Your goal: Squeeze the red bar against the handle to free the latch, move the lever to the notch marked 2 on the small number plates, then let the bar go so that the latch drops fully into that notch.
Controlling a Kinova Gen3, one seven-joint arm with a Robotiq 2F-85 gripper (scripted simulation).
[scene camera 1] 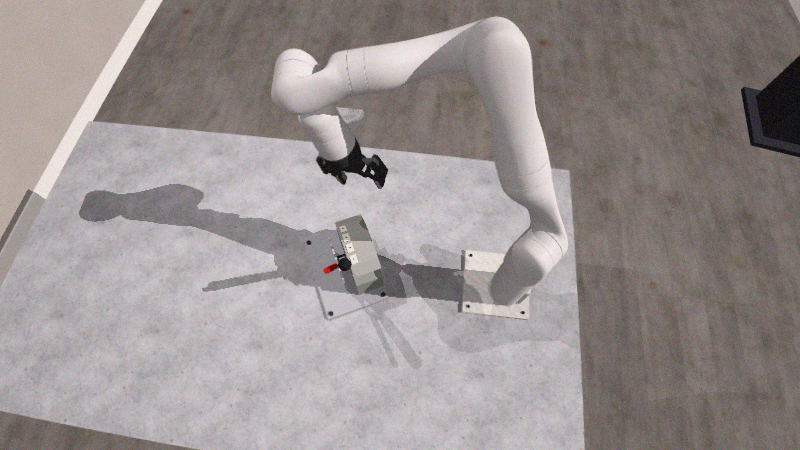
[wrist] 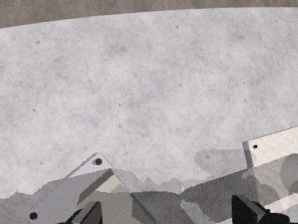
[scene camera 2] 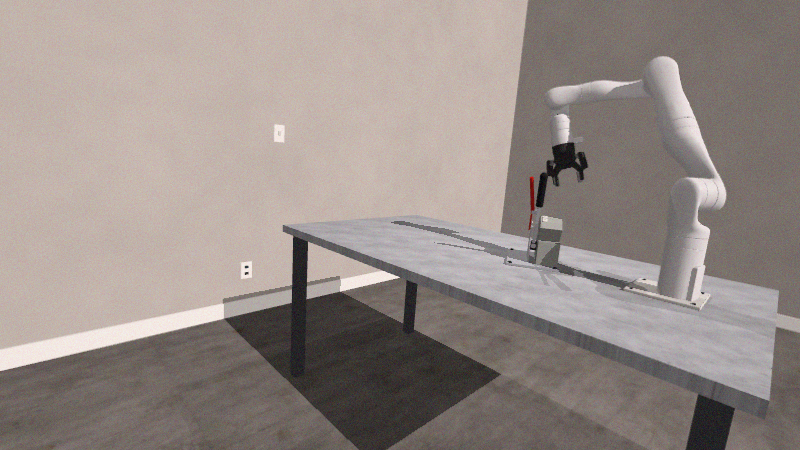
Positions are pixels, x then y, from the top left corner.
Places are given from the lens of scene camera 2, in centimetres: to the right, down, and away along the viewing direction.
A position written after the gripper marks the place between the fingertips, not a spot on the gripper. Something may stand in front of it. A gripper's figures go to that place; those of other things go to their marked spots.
gripper (scene camera 2: 568, 184): 62, -15, 137
grey lever box (scene camera 2: 549, 228): 51, 1, 127
